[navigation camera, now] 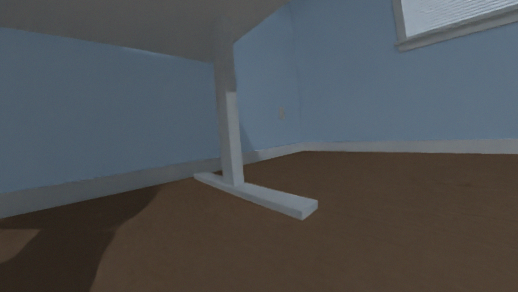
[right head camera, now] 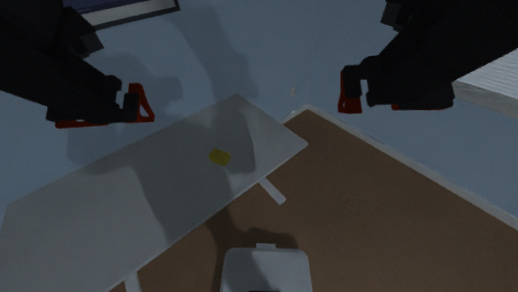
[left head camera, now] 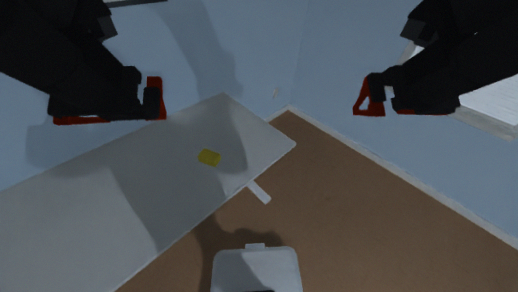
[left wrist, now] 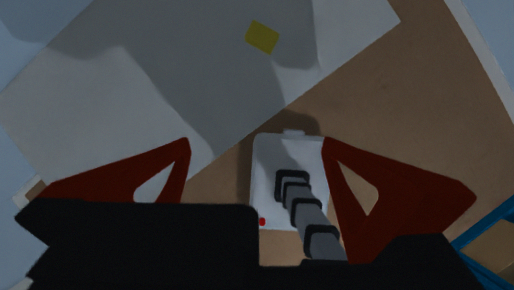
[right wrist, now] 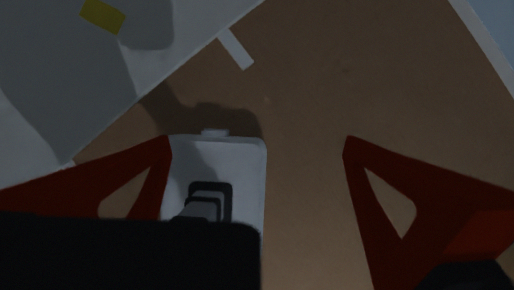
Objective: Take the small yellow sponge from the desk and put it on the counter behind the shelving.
my left gripper: right head camera; left head camera; left wrist 256,144; not seen in the navigation camera view (out of frame); not seen in the right wrist view (out of frame)
my right gripper: right head camera; left head camera; right wrist 257,145; not seen in the navigation camera view (out of frame); not seen in the left wrist view (out of frame)
same spot on my right gripper: (right head camera: 351,90) = (left head camera: 377,95)
same spot on my left gripper: (left head camera: 153,108) = (right head camera: 131,112)
